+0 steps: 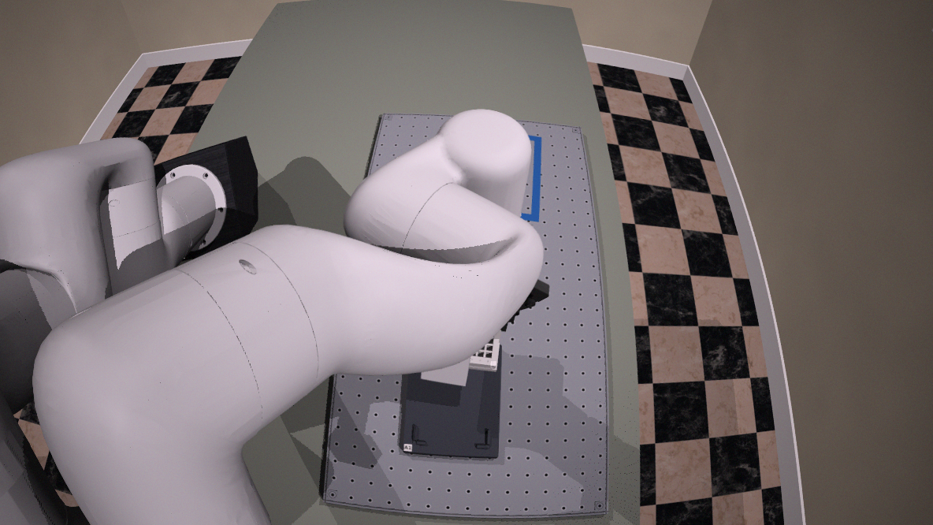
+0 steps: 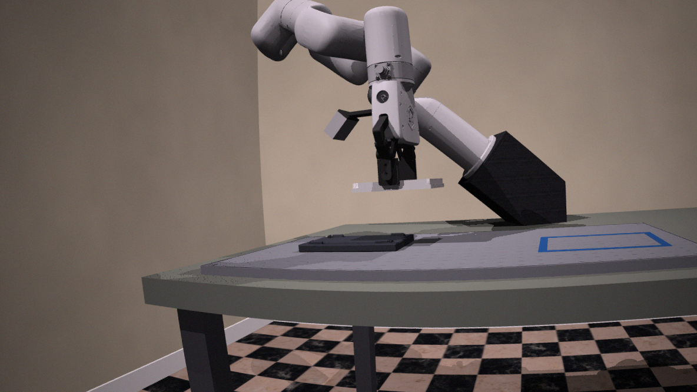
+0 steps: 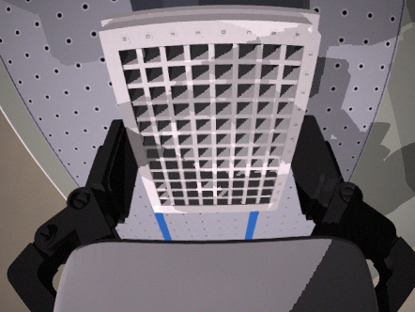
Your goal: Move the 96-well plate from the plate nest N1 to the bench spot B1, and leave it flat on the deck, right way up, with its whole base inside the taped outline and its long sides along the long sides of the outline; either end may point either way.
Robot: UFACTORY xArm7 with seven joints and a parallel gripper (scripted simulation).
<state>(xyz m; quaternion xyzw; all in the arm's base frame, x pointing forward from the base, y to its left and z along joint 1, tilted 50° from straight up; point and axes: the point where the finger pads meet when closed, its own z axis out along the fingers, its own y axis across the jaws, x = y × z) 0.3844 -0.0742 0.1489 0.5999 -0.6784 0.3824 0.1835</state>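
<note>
My hand is 20 mm past the dark plate nest, 80 mm to the left of it and 100 mm above it. Round my hand: white 96-well plate: 10 mm below.
</note>
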